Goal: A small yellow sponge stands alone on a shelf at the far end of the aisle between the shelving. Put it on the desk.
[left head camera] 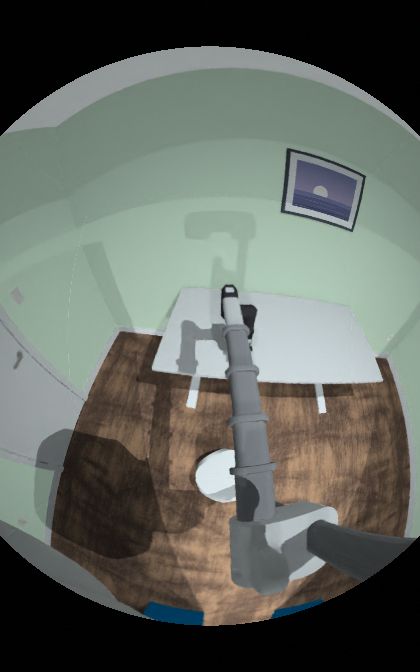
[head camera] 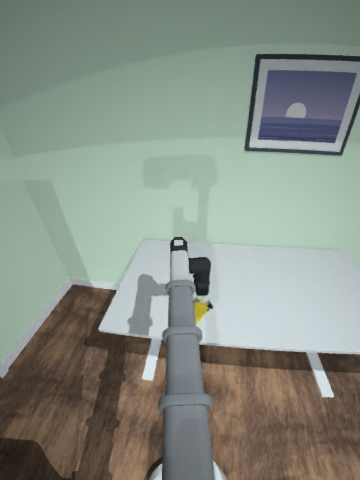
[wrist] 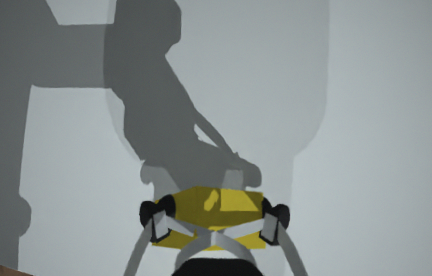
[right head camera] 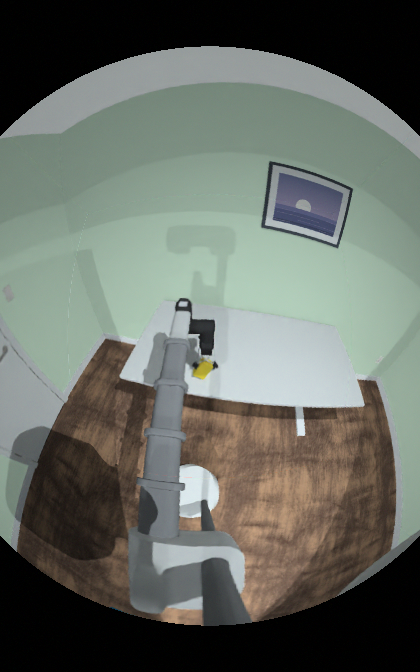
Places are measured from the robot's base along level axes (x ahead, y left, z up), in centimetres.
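Pixels of known places: gripper, between the fingertips: (head camera: 197, 309) (wrist: 210, 210).
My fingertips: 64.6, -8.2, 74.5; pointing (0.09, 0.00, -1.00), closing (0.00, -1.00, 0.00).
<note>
Behind a point stands the place of what it marks, as x, y, z.
The yellow sponge (head camera: 201, 313) @(61.5, -9.5, 75.7) (right head camera: 203, 370) (wrist: 215, 210) @(65.4, -8.7, 79.9) is pinched between the two black fingertips of my gripper (right head camera: 205, 366) (wrist: 210, 210) @(64.6, -8.2, 74.5). The gripper is shut on it and points down over the white desk (head camera: 280, 295) @(74.0, -55.1, 69.3) (left head camera: 310, 340) (right head camera: 280, 360) (wrist: 375, 150) @(71.2, -28.0, 69.3), left of the desk's middle and near its front edge. In the wrist view the gripper's shadow meets the sponge's far edge, so the sponge is on or very close to the desk top; contact cannot be made out. In the left head view the arm hides the sponge.
The telescoping arm (head camera: 185, 370) @(23.1, -0.5, 116.0) (left head camera: 247, 415) (right head camera: 167, 415) reaches forward over the desk's front edge. A green wall with a framed picture (head camera: 304, 105) @(119.9, -67.1, 157.8) (left head camera: 322, 190) (right head camera: 306, 205) is behind the desk. A round white object (left head camera: 215, 475) (right head camera: 202, 482) is on the wooden floor. A grey door (left head camera: 30, 410) is at the left.
</note>
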